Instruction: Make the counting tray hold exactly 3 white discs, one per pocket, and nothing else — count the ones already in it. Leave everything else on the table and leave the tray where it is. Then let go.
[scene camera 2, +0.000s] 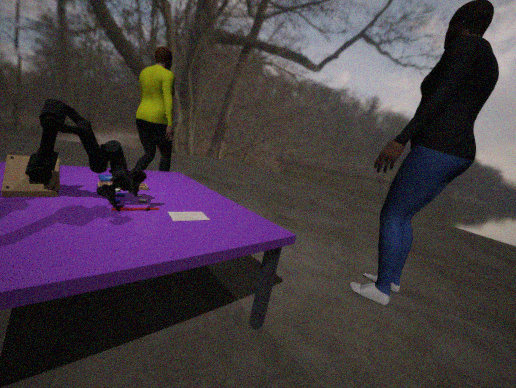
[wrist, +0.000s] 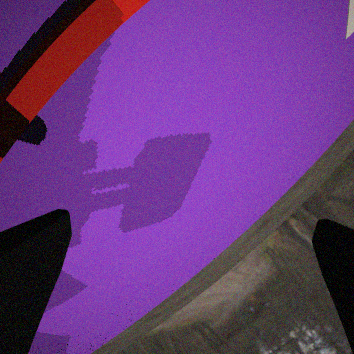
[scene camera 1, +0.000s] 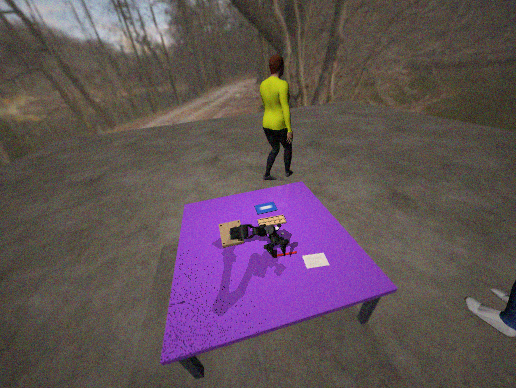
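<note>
The light wooden tray (scene camera 1: 271,220) (scene camera 2: 145,186) with small pockets lies behind the arm; its pockets are too small to read, so I cannot count discs in it. A small white thing (scene camera 1: 277,228), perhaps a disc, shows beside the arm in front of the tray. My gripper (scene camera 1: 282,251) (scene camera 2: 127,201) (wrist: 196,229) is open and empty, low over the table in front of the tray, near a thin red bar (scene camera 1: 292,253) (scene camera 2: 145,209) (wrist: 75,55). In the wrist view its fingers are wide apart, and no disc shows there.
A blue plate (scene camera 1: 259,210) (scene camera 2: 105,177) with a pale centre lies behind the tray. A white sheet (scene camera 1: 316,260) (scene camera 2: 188,216) lies right of the gripper. Small bluish and grey things lie near the gripper, partly hidden. The arm's wooden base board (scene camera 1: 226,241) (scene camera 2: 17,175) is at the left.
</note>
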